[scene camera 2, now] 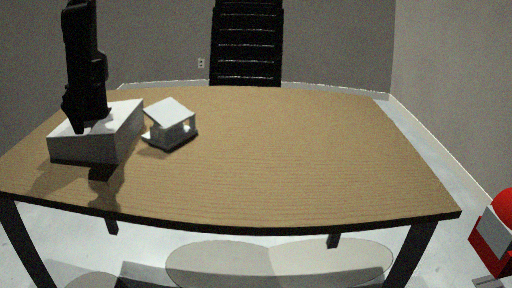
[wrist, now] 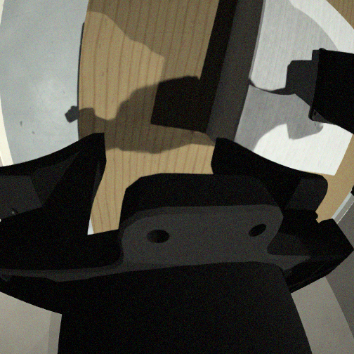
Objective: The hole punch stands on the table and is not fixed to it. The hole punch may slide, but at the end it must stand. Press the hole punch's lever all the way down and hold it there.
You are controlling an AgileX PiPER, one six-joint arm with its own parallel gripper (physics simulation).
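The hole punch (scene camera 2: 167, 131) stands upright on the table, right beside the large white box. Its pale, flat lever (scene camera 2: 170, 112) is raised, slanting over the base with a gap below. My gripper (wrist: 159, 148) is open, its two fingers wide apart with table wood showing between them. In the scene view one dark finger (scene camera 2: 77, 122) shows in front of the white box, left of the hole punch and apart from it. The other finger cannot be made out there. The hole punch cannot be made out in the wrist view.
The white box (scene camera 2: 82, 149) (wrist: 315, 155) stands under the arm at the table's left end. A dark block (scene camera 2: 101, 172) (wrist: 180, 105) juts from its foot. The wooden table (scene camera 2: 280, 160) (wrist: 150, 175) ends close by. A black chair (scene camera 2: 246, 45) stands behind it.
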